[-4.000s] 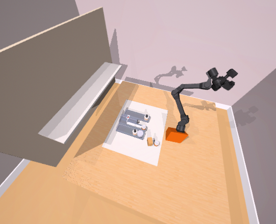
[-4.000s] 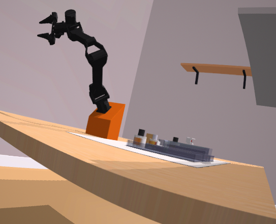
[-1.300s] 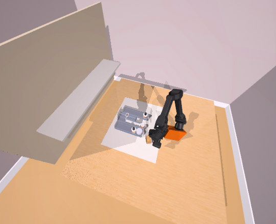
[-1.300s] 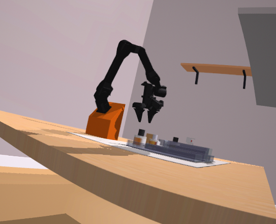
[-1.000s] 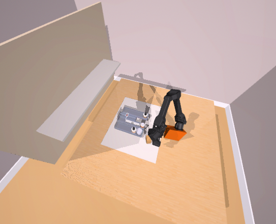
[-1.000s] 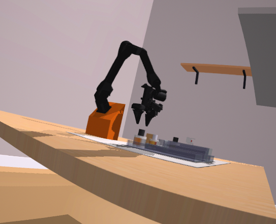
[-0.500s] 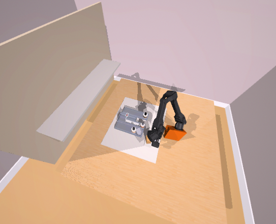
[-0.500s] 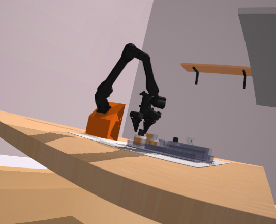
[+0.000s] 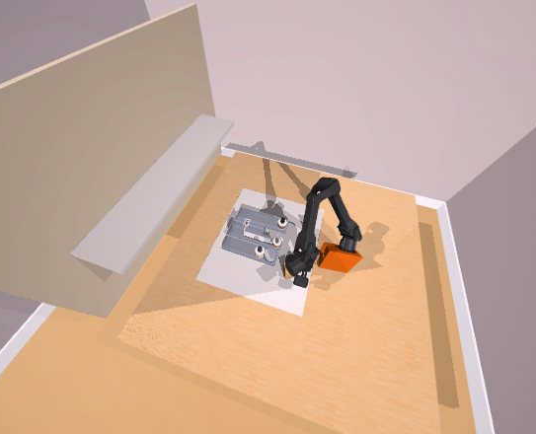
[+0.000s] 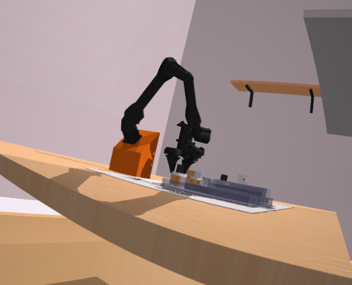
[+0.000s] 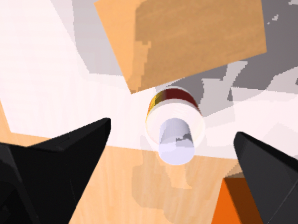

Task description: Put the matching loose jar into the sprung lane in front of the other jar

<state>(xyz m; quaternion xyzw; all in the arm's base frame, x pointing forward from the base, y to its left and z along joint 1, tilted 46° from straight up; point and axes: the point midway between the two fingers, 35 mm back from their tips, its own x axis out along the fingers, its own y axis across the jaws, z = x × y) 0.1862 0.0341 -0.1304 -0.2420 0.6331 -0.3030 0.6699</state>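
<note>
My gripper tip is now 60 mm short of the wooden block and 10 mm above it. From my gripper tip the other things lie so: lane unit 300 mm ahead, 180 mm to the right, 20 mm below.
</note>
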